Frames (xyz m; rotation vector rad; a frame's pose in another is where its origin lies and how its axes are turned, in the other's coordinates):
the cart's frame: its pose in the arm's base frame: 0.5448 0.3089 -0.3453 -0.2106 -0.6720 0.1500
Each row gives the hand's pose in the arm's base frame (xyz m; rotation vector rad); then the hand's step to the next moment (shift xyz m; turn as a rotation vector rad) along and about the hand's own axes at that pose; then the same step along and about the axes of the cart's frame.
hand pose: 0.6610 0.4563 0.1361 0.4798 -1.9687 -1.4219
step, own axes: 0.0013 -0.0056 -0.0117 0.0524 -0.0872 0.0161
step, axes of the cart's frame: 0.0014 -0.0104 -0.0077 -0.0954 -0.0295 -0.0253
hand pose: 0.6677 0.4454 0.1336 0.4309 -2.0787 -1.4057
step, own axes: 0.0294 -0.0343 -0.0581 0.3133 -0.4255 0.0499
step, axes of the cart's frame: -0.0101 -0.0690 -0.0235 -0.4824 -0.1995 -0.0958
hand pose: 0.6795 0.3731 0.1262 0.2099 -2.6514 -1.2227
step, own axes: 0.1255 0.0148 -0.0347 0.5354 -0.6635 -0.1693
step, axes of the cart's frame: -0.0664 -0.0459 0.1032 -0.6809 -0.5365 -0.0637
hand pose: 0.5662 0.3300 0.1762 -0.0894 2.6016 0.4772
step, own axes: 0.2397 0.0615 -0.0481 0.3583 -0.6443 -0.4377
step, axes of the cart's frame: -0.2106 0.0752 0.1164 -0.4874 -0.6908 0.1424
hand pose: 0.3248 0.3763 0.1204 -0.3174 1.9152 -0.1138
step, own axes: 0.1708 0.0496 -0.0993 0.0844 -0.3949 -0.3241
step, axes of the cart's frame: -0.2005 0.0360 -0.0013 -0.2123 -0.4253 0.2053
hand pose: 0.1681 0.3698 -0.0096 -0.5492 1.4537 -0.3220
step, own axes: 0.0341 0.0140 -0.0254 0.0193 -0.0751 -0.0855
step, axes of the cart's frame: -0.0422 0.0007 -0.0150 -0.0615 -0.0837 0.0503
